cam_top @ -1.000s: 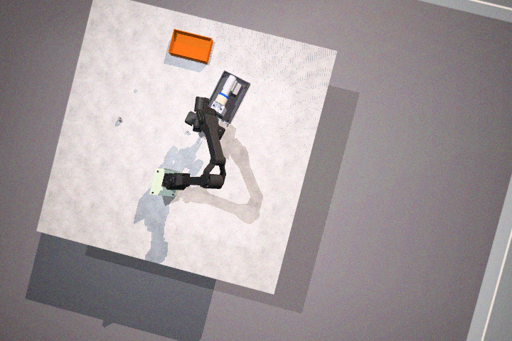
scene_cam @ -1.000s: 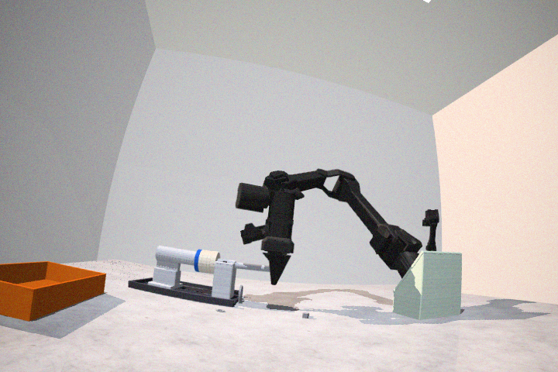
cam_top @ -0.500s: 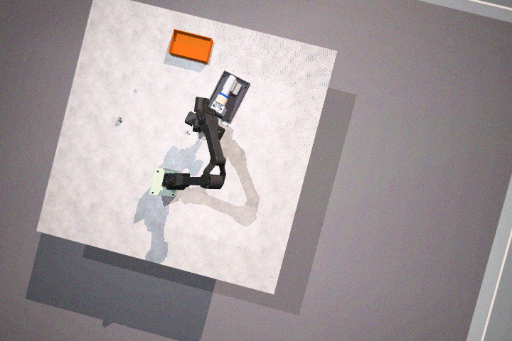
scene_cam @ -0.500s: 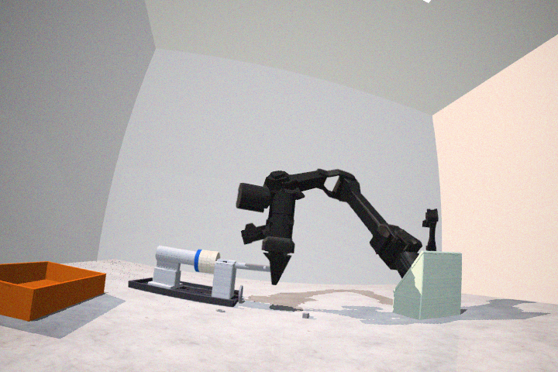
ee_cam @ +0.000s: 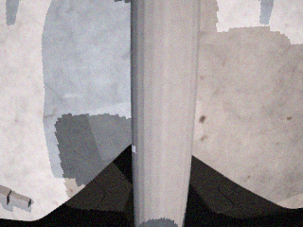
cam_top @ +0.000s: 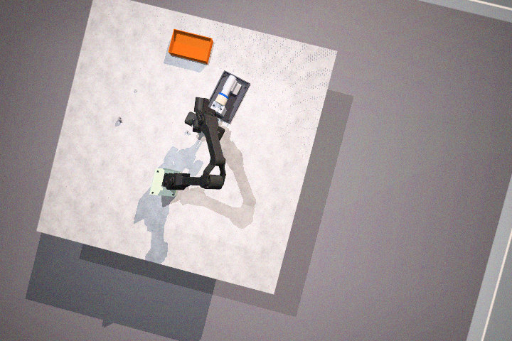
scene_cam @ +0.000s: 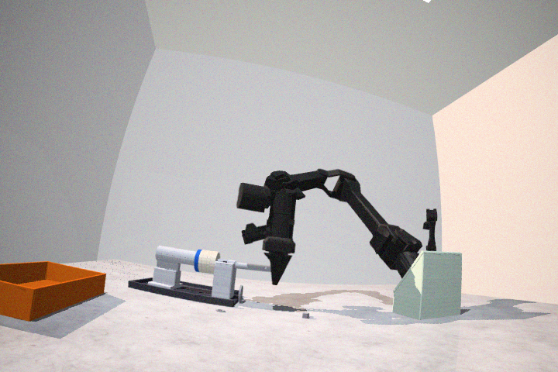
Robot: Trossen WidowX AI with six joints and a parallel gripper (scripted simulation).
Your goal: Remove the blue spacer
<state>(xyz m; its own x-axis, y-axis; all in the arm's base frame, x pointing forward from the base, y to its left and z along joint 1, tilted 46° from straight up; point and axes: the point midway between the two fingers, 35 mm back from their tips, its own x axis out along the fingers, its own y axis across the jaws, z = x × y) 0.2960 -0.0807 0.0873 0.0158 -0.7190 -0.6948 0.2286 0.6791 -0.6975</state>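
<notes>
Now: the shaft 8 cm ahead of my gripper tip, 2 cm to the right of it and 3 cm above it. From my gripper tip the other things lie so: blue spacer: 17 cm ahead, 4 cm to the right, 3 cm above; orange bin: 39 cm ahead, 20 cm to the left, 4 cm below; dark bit: 4 cm behind, 11 cm to the left, 4 cm below.
</notes>
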